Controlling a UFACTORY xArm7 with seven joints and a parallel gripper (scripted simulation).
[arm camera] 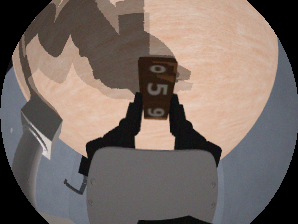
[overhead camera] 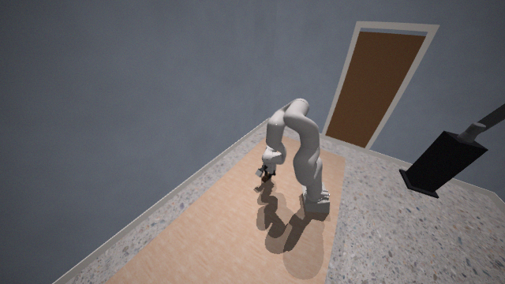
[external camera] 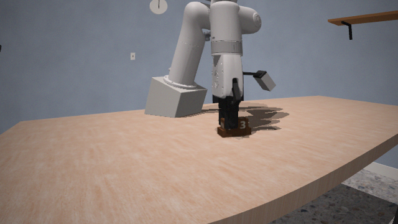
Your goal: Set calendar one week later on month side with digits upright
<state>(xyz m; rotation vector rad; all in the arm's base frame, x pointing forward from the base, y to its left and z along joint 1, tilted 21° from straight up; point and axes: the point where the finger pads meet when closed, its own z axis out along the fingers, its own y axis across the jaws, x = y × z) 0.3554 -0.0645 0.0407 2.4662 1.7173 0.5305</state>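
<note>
Right now my hand is 2 cm above the cube. Round my hand: brown wooden tray 3 cm below, 2 cm to the left.
</note>
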